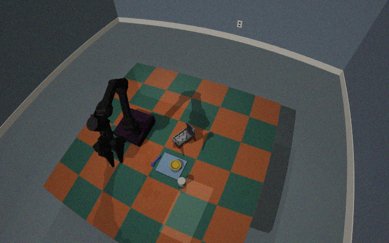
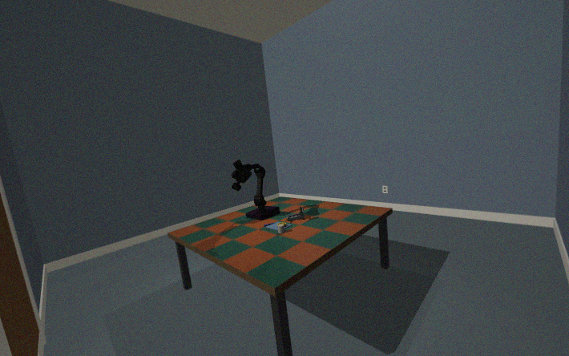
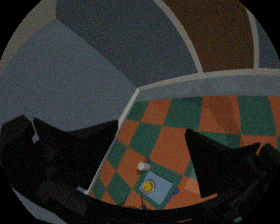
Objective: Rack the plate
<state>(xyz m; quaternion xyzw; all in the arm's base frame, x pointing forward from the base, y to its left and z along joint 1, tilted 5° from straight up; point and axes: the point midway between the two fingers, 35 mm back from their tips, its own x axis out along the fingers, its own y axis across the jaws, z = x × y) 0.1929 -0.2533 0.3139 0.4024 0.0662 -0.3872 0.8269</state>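
Now: gripper tip 130 mm short of the yellow plate, 220 mm to the right of it and 330 mm above it. The rest, counted from my gripper tip: white cup 210 mm ahead, 150 mm to the left, 320 mm below; blue spoon 190 mm to the left, 340 mm below; light blue sheet 100 mm ahead, 210 mm to the left, 340 mm below.
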